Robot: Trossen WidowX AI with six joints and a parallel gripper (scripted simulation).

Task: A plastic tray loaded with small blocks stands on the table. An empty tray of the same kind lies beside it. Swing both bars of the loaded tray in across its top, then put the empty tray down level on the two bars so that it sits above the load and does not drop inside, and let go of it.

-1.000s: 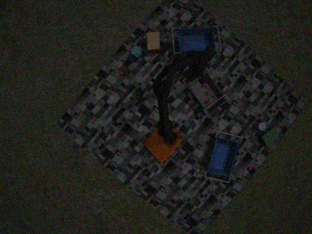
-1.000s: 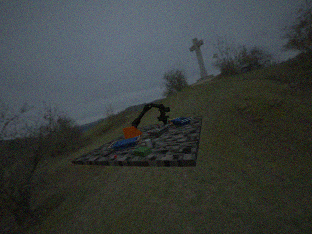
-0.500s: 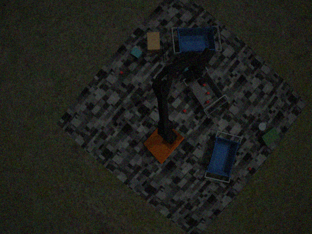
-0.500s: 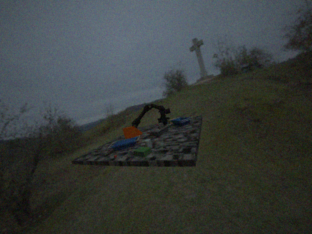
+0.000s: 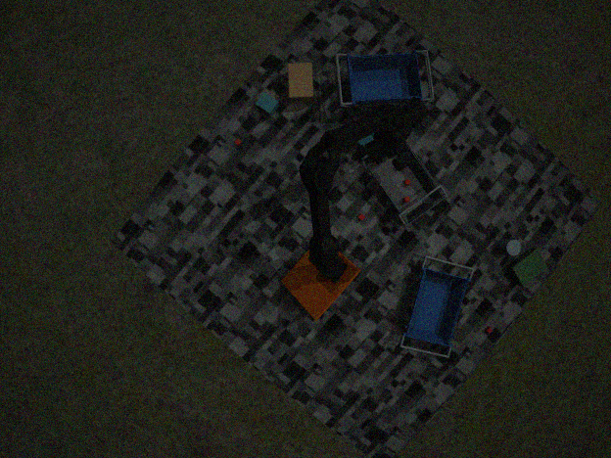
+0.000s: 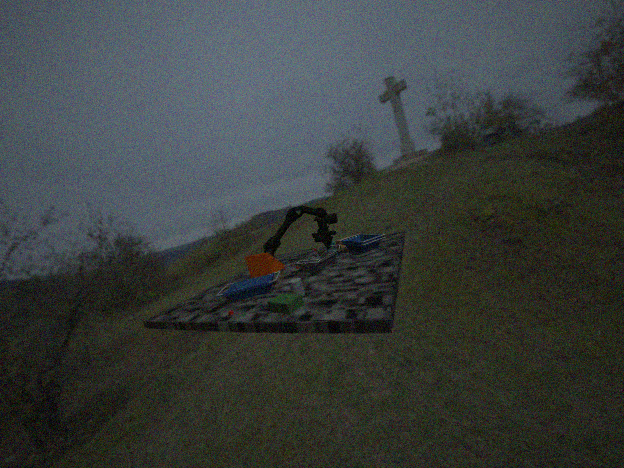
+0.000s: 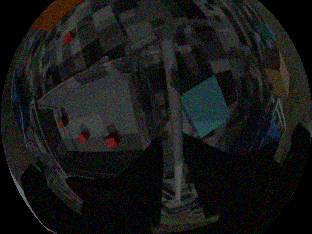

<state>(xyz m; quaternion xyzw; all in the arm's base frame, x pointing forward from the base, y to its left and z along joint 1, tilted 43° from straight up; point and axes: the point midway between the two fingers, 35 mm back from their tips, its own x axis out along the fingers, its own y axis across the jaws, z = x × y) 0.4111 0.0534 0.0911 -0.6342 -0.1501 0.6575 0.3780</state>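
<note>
The blue tray lies 460 mm to the right of my gripper tip, 320 mm behind it and 30 mm below it. Round my gripper tip: tan block (350 mm to the left, 40 mm below, 30 mm ahead); white disc (560 mm to the right, 40 mm below); green block (680 mm to the right, 50 mm below, 10 mm behind).
</note>
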